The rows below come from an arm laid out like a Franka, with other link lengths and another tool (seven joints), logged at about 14 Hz.
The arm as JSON. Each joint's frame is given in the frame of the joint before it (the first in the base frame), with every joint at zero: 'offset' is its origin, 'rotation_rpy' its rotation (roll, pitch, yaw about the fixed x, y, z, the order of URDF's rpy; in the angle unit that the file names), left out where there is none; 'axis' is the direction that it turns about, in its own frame. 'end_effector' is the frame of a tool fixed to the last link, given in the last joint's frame.
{
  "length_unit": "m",
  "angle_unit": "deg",
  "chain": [
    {
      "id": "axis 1",
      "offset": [
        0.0,
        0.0,
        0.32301
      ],
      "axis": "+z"
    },
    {
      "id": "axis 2",
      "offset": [
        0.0,
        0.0,
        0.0
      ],
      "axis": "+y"
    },
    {
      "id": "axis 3",
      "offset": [
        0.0,
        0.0,
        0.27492
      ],
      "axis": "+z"
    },
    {
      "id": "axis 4",
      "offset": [
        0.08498,
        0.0,
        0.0
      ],
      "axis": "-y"
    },
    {
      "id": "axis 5",
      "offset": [
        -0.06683,
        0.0,
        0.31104
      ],
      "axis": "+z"
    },
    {
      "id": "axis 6",
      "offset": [
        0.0,
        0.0,
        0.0
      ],
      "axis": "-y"
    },
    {
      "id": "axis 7",
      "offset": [
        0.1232,
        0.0,
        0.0
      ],
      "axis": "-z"
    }
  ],
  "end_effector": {
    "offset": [
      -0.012,
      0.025,
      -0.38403
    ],
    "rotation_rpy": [
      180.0,
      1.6,
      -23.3
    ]
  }
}
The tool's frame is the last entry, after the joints.
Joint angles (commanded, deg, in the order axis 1, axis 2, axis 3, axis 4, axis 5, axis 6, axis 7), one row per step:
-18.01, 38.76, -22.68, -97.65, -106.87, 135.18, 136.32
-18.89, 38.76, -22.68, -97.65, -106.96, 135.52, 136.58
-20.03, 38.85, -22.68, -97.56, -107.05, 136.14, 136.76
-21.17, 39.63, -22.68, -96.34, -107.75, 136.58, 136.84
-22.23, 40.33, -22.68, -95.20, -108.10, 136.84, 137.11
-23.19, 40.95, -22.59, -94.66, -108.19, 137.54, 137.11
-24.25, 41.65, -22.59, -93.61, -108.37, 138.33, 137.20
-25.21, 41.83, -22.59, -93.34, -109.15, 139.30, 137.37
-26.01, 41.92, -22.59, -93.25, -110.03, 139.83, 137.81
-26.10, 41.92, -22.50, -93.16, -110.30, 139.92, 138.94
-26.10, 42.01, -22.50, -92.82, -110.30, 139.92, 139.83
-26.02, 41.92, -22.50, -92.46, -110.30, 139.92, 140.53
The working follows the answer.
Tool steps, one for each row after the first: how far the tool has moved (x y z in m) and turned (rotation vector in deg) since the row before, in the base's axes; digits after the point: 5 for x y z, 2 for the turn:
-0.00838, -0.00688, -0.00138, 0.25, -0.22, -0.66
-0.01005, -0.00815, -0.00297, 0.45, -0.14, -0.72
-0.00381, -0.01057, 0.00131, -0.42, 0.11, -0.12
-0.00486, -0.01036, 0.00187, -0.38, -0.27, -0.44
-0.00579, -0.00564, -0.00620, 0.48, 0.16, -0.28
-0.00422, -0.00801, -0.00201, 0.18, -0.16, -0.22
-0.00500, -0.00515, -0.00314, 0.36, 0.22, 0.16
-0.00557, -0.00501, -0.00150, 0.06, 0.10, 0.03
0.00157, 0.00001, 0.00083, 0.02, -1.03, 0.01
0.00224, -0.00083, 0.00262, -0.13, -1.03, -0.08
0.00382, -0.00041, 0.00513, -0.23, -1.02, 0.04

Tool pose at each row, in the base's axes (x y z in m, rotation vector in deg; rounded; the steps above come from the unrounded poses):
0.53673, -0.64269, 0.14635, 73.05, -88.82, 78.13
0.52835, -0.64957, 0.14497, 72.47, -89.48, 77.74
0.51830, -0.65773, 0.14200, 71.99, -90.27, 77.13
0.51449, -0.66830, 0.14331, 71.67, -89.88, 77.23
0.50963, -0.67866, 0.14518, 70.90, -89.94, 77.42
0.50383, -0.68429, 0.13897, 71.00, -90.35, 76.80
0.49961, -0.69231, 0.13696, 70.82, -90.71, 76.68
0.49461, -0.69746, 0.13382, 71.29, -90.79, 76.37
0.48904, -0.70247, 0.13232, 71.40, -90.76, 76.26
0.49061, -0.70246, 0.13315, 70.93, -91.49, 77.11
0.49285, -0.70329, 0.13577, 70.26, -92.12, 77.99
0.49667, -0.70370, 0.14090, 69.65, -92.60, 79.00

